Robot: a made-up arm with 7 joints. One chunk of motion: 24 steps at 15 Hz.
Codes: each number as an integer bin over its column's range. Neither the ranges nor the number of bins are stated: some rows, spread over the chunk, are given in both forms.
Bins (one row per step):
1: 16 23 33 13 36 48
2: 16 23 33 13 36 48
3: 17 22 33 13 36 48
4: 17 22 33 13 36 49
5: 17 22 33 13 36 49
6: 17 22 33 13 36 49
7: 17 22 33 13 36 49
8: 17 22 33 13 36 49
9: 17 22 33 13 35 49
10: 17 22 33 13 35 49
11: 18 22 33 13 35 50
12: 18 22 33 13 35 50
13: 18 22 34 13 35 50
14: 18 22 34 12 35 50
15: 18 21 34 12 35 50
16: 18 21 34 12 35 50
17: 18 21 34 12 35 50
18: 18 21 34 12 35 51
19: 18 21 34 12 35 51
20: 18 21 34 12 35 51
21: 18 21 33 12 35 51
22: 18 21 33 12 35 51
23: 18 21 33 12 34 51
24: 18 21 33 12 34 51
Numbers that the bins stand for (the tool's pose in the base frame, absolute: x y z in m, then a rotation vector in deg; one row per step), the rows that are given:
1: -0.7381 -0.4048 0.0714 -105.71 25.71 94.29
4: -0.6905 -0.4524 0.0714 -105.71 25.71 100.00
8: -0.6905 -0.4524 0.0714 -105.71 25.71 100.00
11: -0.6429 -0.4524 0.0714 -105.71 20.00 105.71
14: -0.6429 -0.4524 0.1190 -111.43 20.00 105.71
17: -0.6429 -0.5000 0.1190 -111.43 20.00 105.71
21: -0.6429 -0.5000 0.0714 -111.43 20.00 111.43
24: -0.6429 -0.5000 0.0714 -111.43 14.29 111.43
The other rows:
2: -0.7381 -0.4048 0.0714 -105.71 25.71 94.29
3: -0.6905 -0.4524 0.0714 -105.71 25.71 94.29
5: -0.6905 -0.4524 0.0714 -105.71 25.71 100.00
6: -0.6905 -0.4524 0.0714 -105.71 25.71 100.00
7: -0.6905 -0.4524 0.0714 -105.71 25.71 100.00
9: -0.6905 -0.4524 0.0714 -105.71 20.00 100.00
10: -0.6905 -0.4524 0.0714 -105.71 20.00 100.00
12: -0.6429 -0.4524 0.0714 -105.71 20.00 105.71
13: -0.6429 -0.4524 0.1190 -105.71 20.00 105.71
15: -0.6429 -0.5000 0.1190 -111.43 20.00 105.71
16: -0.6429 -0.5000 0.1190 -111.43 20.00 105.71
18: -0.6429 -0.5000 0.1190 -111.43 20.00 111.43
19: -0.6429 -0.5000 0.1190 -111.43 20.00 111.43
20: -0.6429 -0.5000 0.1190 -111.43 20.00 111.43
22: -0.6429 -0.5000 0.0714 -111.43 20.00 111.43
23: -0.6429 -0.5000 0.0714 -111.43 14.29 111.43

